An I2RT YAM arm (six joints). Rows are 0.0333 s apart.
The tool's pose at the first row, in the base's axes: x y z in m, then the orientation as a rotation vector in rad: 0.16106, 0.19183, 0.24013, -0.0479, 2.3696, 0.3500
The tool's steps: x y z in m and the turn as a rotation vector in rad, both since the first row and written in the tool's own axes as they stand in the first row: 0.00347, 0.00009, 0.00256, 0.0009, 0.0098, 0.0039; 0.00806, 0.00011, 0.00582, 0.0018, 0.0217, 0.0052; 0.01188, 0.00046, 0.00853, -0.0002, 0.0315, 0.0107; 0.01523, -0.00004, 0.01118, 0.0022, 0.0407, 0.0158; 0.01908, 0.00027, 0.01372, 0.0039, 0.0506, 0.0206; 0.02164, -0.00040, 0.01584, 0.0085, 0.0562, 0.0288; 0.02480, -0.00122, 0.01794, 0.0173, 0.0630, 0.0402
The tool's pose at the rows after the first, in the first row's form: 0.16021, 0.19282, 0.23602, -0.0447, 2.3798, 0.3513; 0.15901, 0.19400, 0.23065, -0.0449, 2.3919, 0.3515; 0.15796, 0.19530, 0.22626, -0.0411, 2.4018, 0.3571; 0.15734, 0.19573, 0.22202, -0.0356, 2.4118, 0.3571; 0.15616, 0.19695, 0.21772, -0.0309, 2.4223, 0.3579; 0.15578, 0.19703, 0.21435, -0.0199, 2.4293, 0.3567; 0.15497, 0.19700, 0.21056, -0.0032, 2.4385, 0.3519
